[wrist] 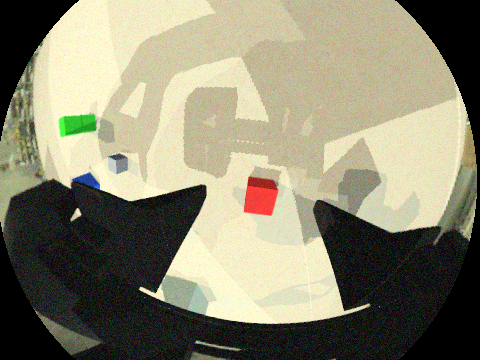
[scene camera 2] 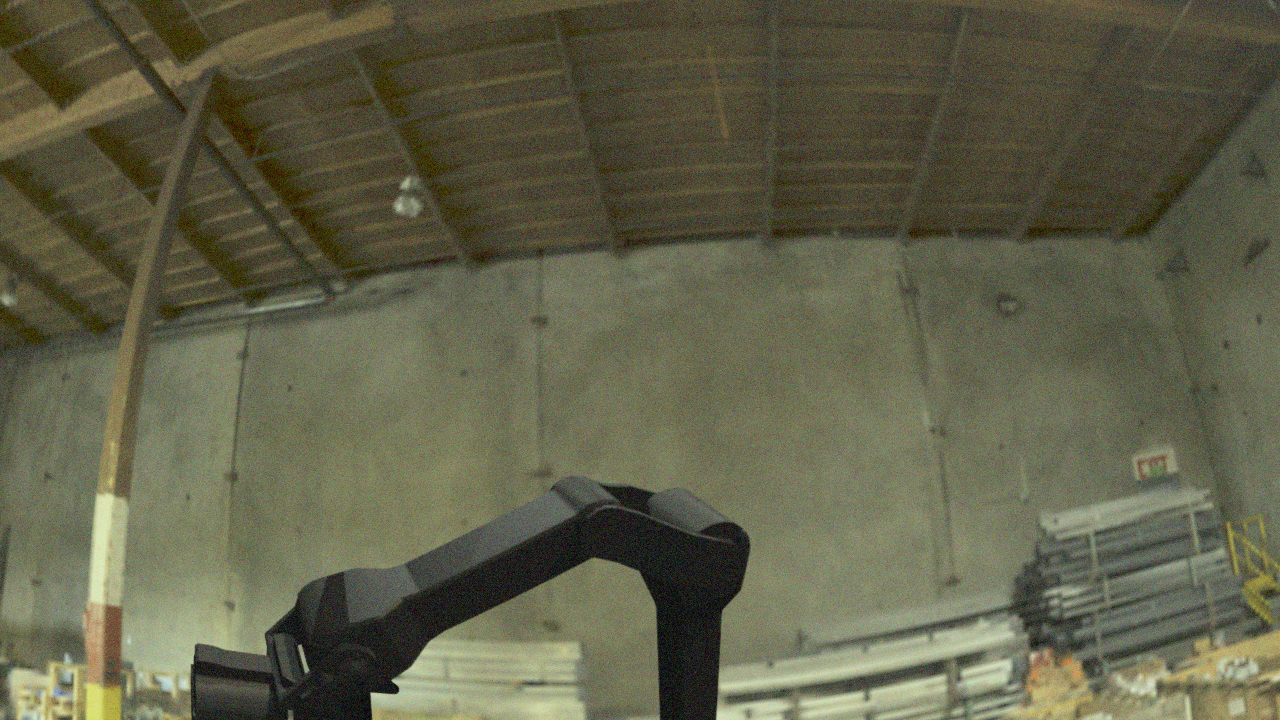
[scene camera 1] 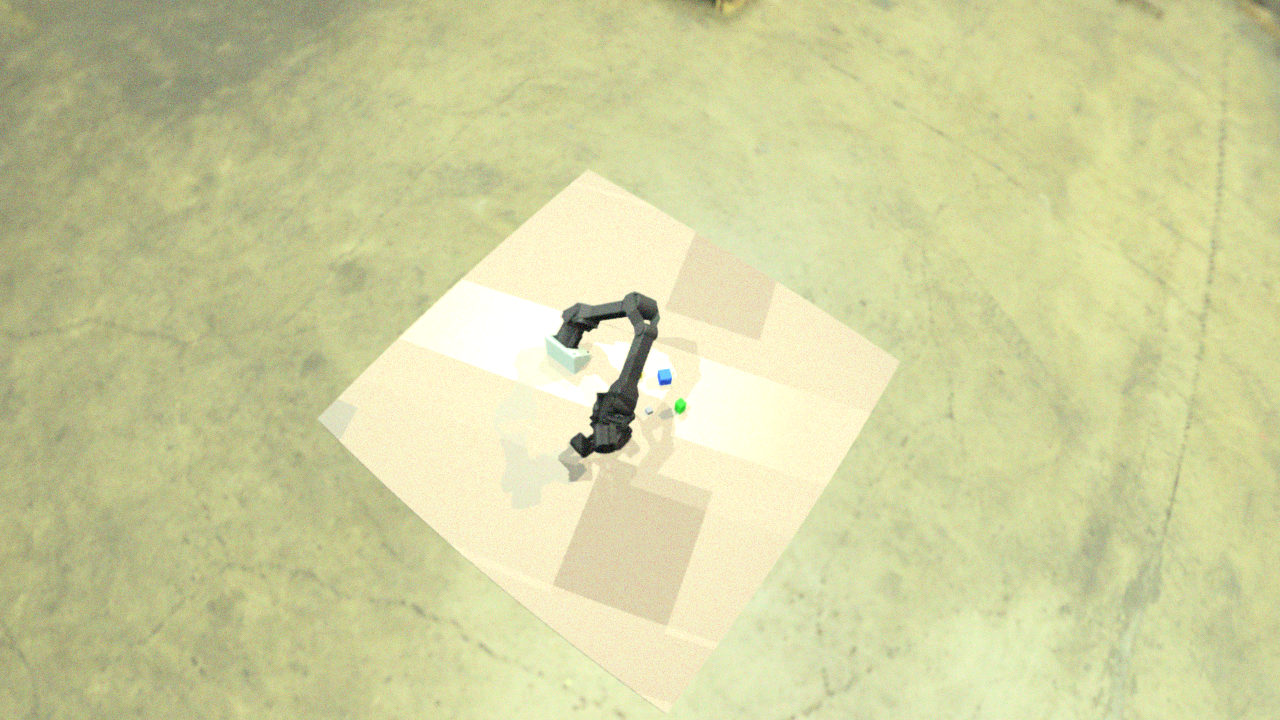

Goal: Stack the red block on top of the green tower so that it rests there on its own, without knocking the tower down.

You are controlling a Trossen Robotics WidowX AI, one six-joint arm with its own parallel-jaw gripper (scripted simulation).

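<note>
There's a red block in view here, and my gripper is open with nothing in it. You can see my gripper in the wrist view as well.
</note>
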